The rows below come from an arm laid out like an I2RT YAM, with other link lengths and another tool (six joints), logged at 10 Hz.
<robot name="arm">
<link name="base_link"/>
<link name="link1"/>
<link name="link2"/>
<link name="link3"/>
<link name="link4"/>
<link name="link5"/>
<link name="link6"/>
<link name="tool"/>
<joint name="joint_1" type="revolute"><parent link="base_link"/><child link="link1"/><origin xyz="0.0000 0.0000 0.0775" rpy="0.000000 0.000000 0.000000"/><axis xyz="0 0 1"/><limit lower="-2.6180" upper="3.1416"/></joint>
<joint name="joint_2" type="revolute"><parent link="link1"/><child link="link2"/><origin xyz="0.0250 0.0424 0.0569" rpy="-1.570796 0.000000 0.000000"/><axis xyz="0 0 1"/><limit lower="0.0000" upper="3.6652"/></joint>
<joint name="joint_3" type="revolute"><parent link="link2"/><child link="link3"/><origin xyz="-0.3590 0.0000 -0.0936" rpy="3.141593 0.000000 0.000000"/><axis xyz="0 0 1"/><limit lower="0.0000" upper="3.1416"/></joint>
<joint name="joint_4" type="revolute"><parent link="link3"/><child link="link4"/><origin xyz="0.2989 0.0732 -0.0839" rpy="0.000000 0.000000 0.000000"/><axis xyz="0 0 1"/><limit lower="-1.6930" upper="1.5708"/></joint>
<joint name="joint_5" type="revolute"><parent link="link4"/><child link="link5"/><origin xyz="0.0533 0.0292 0.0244" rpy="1.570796 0.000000 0.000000"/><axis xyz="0 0 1"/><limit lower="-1.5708" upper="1.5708"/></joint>
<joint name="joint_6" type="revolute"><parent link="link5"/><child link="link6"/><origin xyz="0.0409 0.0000 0.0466" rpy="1.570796 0.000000 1.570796"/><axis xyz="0 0 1"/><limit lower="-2.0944" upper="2.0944"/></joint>
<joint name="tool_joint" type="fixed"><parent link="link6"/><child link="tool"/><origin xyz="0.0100 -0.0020 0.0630" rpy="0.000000 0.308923 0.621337"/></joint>
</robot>
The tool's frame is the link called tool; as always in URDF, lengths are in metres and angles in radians.
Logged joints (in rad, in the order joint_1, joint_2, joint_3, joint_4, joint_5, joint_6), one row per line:
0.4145, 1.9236, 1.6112, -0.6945, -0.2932, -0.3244
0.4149, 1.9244, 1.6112, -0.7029, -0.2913, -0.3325
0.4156, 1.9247, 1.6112, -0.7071, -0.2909, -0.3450
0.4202, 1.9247, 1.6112, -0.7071, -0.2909, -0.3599
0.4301, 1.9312, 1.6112, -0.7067, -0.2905, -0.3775
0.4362, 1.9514, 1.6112, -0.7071, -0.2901, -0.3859
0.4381, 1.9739, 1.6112, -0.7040, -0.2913, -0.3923
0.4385, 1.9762, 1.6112, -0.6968, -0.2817, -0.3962
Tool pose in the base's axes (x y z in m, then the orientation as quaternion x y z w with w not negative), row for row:
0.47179, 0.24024, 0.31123, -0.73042, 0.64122, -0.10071, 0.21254
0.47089, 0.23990, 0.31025, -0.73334, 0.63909, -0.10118, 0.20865
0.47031, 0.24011, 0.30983, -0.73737, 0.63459, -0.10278, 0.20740
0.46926, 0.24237, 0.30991, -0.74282, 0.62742, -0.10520, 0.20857
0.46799, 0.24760, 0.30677, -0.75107, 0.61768, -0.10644, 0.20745
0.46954, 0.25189, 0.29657, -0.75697, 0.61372, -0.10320, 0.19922
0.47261, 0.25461, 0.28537, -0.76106, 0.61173, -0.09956, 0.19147
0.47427, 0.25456, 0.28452, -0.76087, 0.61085, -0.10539, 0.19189
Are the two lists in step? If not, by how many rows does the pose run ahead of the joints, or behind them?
They are in step.
